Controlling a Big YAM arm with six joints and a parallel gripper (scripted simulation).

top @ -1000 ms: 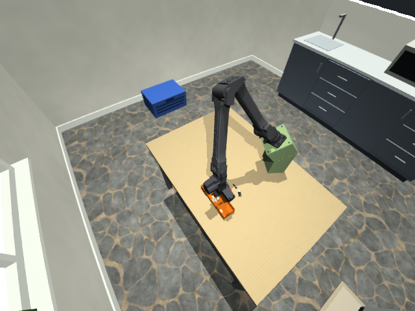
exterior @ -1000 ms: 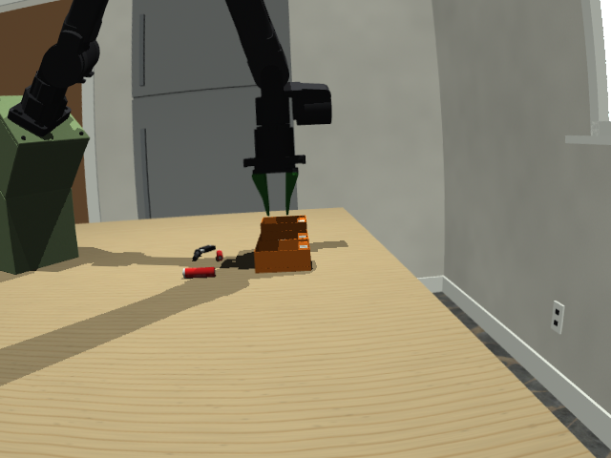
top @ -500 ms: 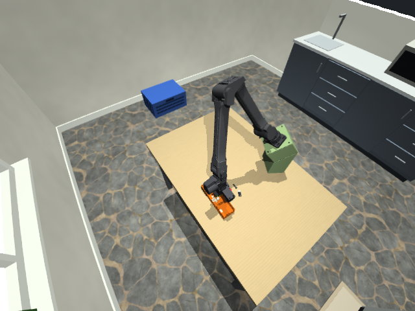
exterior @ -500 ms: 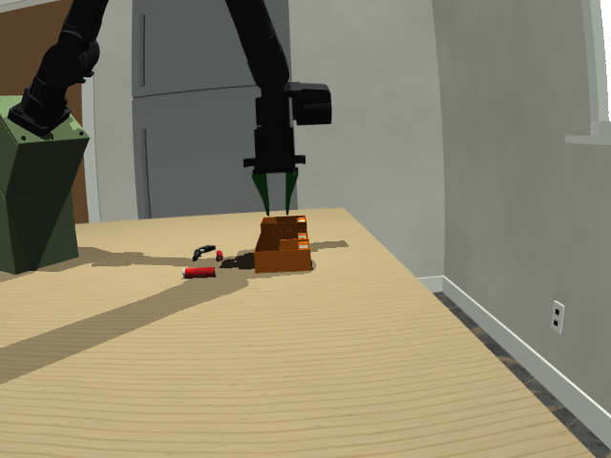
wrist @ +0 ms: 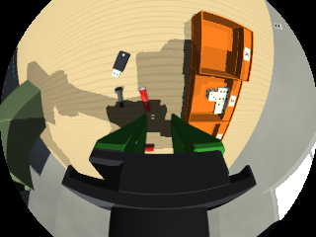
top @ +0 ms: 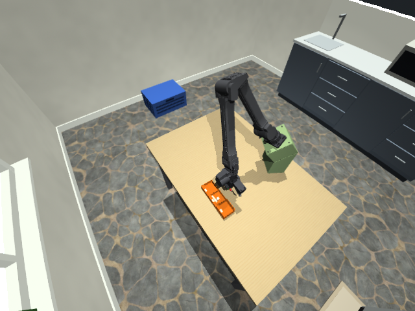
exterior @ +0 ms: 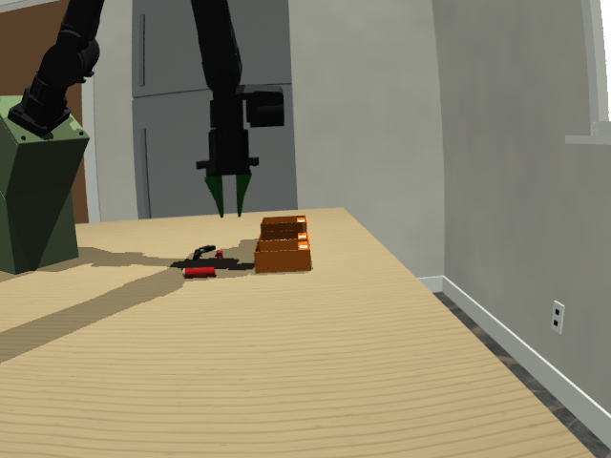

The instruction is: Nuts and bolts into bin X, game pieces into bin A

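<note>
The dark bolt lies 7 cm below my hand, 6 cm behind it and 1 cm to the left of it. Also, from my hand: black USB stick (7 cm below, 6 cm to the left, 5 cm behind); orange three-compartment bin tray (9 cm ahead, 6 cm below, 1 cm to the right); white die (9 cm ahead, 6 cm below, 1 cm to the right).
</note>
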